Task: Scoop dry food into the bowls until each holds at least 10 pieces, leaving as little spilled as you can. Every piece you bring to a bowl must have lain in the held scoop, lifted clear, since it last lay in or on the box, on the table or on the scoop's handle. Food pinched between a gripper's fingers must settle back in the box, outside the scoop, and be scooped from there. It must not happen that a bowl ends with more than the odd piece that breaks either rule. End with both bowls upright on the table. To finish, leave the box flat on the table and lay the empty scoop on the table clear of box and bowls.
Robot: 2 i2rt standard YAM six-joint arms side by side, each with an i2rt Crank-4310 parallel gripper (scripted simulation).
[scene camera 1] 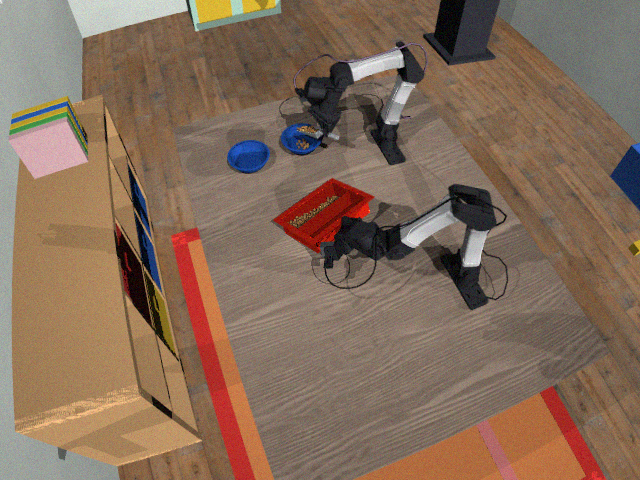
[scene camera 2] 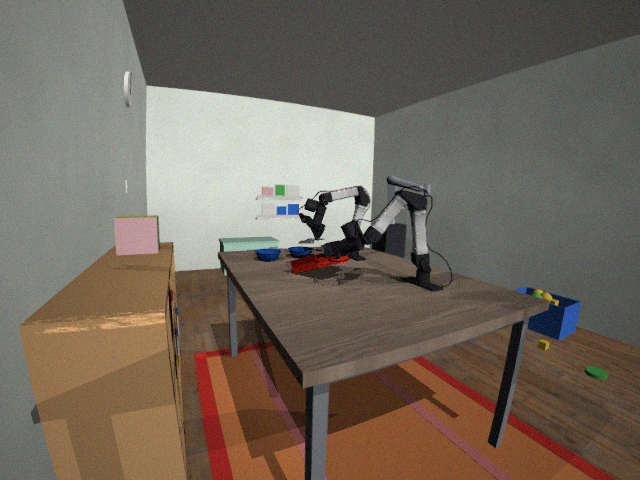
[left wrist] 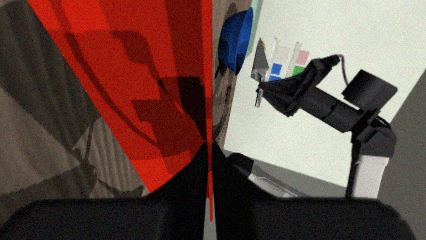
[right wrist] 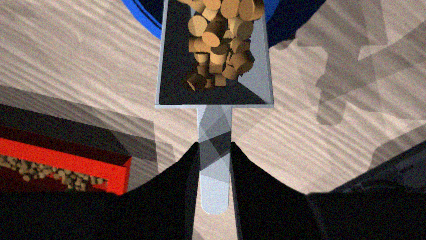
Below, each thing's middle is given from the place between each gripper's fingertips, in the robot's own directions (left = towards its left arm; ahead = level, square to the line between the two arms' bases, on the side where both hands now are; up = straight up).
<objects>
My right hand is 110 mm short of the red box (scene camera 1: 353,203), 310 mm to the right of it and 50 mm above it.
The red box lies 4 cm ahead of my left hand, 8 cm to the right of it and 5 cm below it.
</objects>
